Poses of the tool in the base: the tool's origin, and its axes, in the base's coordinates. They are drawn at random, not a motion.
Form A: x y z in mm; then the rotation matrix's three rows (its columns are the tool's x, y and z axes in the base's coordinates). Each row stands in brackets.
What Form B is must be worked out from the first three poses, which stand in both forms.
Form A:
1: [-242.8, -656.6, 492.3], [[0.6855, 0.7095, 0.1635], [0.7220, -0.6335, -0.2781], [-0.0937, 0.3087, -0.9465]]
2: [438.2, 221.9, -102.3], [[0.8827, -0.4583, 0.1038], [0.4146, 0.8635, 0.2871], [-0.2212, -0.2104, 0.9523]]
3: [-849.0, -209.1, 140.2], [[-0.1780, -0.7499, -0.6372], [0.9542, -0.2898, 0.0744], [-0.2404, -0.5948, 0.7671]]
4: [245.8, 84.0, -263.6], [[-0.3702, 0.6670, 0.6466], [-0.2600, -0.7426, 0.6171], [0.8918, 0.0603, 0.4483]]
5: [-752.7, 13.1, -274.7], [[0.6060, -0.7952, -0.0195], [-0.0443, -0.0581, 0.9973], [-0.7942, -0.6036, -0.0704]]
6: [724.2, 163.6, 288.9], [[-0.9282, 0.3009, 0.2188], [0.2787, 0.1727, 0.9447], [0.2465, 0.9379, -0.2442]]
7: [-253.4, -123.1, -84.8], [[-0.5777, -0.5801, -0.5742], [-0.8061, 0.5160, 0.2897], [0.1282, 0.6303, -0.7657]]
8: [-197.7, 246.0, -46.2], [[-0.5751, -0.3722, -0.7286], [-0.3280, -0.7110, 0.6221], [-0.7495, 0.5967, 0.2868]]
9: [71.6, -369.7, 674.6], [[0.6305, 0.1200, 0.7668], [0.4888, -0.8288, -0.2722], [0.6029, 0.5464, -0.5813]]
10: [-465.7, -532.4, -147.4], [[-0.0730, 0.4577, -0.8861], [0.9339, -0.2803, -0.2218], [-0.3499, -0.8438, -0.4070]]
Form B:
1: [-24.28, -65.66, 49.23], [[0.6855, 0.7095, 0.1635], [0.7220, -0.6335, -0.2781], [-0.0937, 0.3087, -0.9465]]
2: [43.82, 22.19, -10.23], [[0.8827, -0.4583, 0.1038], [0.4146, 0.8635, 0.2871], [-0.2212, -0.2104, 0.9523]]
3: [-84.90, -20.91, 14.02], [[-0.1780, -0.7499, -0.6372], [0.9542, -0.2898, 0.0744], [-0.2404, -0.5948, 0.7671]]
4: [24.58, 8.40, -26.36], [[-0.3702, 0.6670, 0.6466], [-0.2600, -0.7426, 0.6171], [0.8918, 0.0603, 0.4483]]
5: [-75.27, 1.31, -27.47], [[0.6060, -0.7952, -0.0195], [-0.0443, -0.0581, 0.9973], [-0.7942, -0.6036, -0.0704]]
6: [72.42, 16.36, 28.89], [[-0.9282, 0.3009, 0.2188], [0.2787, 0.1727, 0.9447], [0.2465, 0.9379, -0.2442]]
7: [-25.34, -12.31, -8.48], [[-0.5777, -0.5801, -0.5742], [-0.8061, 0.5160, 0.2897], [0.1282, 0.6303, -0.7657]]
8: [-19.77, 24.60, -4.62], [[-0.5751, -0.3722, -0.7286], [-0.3280, -0.7110, 0.6221], [-0.7495, 0.5967, 0.2868]]
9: [7.16, -36.97, 67.46], [[0.6305, 0.1200, 0.7668], [0.4888, -0.8288, -0.2722], [0.6029, 0.5464, -0.5813]]
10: [-46.57, -53.24, -14.74], [[-0.0730, 0.4577, -0.8861], [0.9339, -0.2803, -0.2218], [-0.3499, -0.8438, -0.4070]]
